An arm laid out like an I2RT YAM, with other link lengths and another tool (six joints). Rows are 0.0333 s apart.
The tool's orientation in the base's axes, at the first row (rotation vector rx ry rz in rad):
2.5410 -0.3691 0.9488
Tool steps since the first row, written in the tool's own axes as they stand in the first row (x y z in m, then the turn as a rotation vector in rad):
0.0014 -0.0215 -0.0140 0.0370 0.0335 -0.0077
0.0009 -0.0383 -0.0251 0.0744 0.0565 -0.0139
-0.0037 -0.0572 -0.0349 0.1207 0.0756 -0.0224
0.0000 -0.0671 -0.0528 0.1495 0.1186 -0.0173
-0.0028 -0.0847 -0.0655 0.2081 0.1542 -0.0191
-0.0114 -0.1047 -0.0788 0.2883 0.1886 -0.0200
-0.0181 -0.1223 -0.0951 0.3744 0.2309 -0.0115
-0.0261 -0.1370 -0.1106 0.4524 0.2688 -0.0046
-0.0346 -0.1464 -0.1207 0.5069 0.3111 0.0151
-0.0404 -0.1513 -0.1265 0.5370 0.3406 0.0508
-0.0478 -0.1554 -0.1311 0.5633 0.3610 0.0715
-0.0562 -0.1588 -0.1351 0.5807 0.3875 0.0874
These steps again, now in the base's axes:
0.0012 0.0252 0.0047 0.0102 -0.0300 0.0393
0.0009 0.0452 0.0073 0.0255 -0.0514 0.0750
-0.0009 0.0669 0.0058 0.0475 -0.0692 0.1172
-0.0045 0.0834 0.0179 0.0554 -0.1126 0.1448
-0.0071 0.1050 0.0199 0.0840 -0.1493 0.1952
-0.0134 0.1296 0.0178 0.1294 -0.1877 0.2590
-0.0209 0.1533 0.0197 0.1816 -0.2379 0.3226
-0.0300 0.1742 0.0210 0.2285 -0.2827 0.3806
-0.0384 0.1880 0.0196 0.2637 -0.3347 0.4152
-0.0441 0.1956 0.0184 0.2948 -0.3802 0.4189
-0.0506 0.2020 0.0155 0.3182 -0.4104 0.4279
-0.0577 0.2077 0.0116 0.3299 -0.4428 0.4359

